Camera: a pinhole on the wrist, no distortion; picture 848 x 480 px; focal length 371.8 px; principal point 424.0 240.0 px. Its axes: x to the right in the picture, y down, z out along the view. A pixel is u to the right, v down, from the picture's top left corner.
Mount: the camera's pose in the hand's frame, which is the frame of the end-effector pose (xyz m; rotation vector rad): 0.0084 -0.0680 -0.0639 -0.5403 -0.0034 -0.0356
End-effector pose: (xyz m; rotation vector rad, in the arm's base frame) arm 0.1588 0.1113 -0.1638 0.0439 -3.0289 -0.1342
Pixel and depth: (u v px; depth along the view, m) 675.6 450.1 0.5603
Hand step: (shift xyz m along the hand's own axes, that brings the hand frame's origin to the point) 0.4018 0.4790 0.2586
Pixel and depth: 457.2 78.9 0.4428
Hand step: 0.0440 -0.0060 0.4150
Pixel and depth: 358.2 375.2 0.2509
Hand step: -0.0313 0.1407 0.1038
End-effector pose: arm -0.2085 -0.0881 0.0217 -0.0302 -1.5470 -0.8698
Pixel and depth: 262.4 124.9 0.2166
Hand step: -0.0867 -0.0110 0.1551
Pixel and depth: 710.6 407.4 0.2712
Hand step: 0.2232 0.1692 0.1085
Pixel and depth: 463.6 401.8 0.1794
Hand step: 0.0313 0.0905 0.0500
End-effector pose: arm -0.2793 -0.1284 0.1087 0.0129 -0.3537 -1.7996
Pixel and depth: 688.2 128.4 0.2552
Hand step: 0.1885 -0.0084 0.1966
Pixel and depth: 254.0 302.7 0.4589
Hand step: -0.1958 0.2413 0.2872
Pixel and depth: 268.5 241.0 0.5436
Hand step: -0.2154 0.2203 0.3987
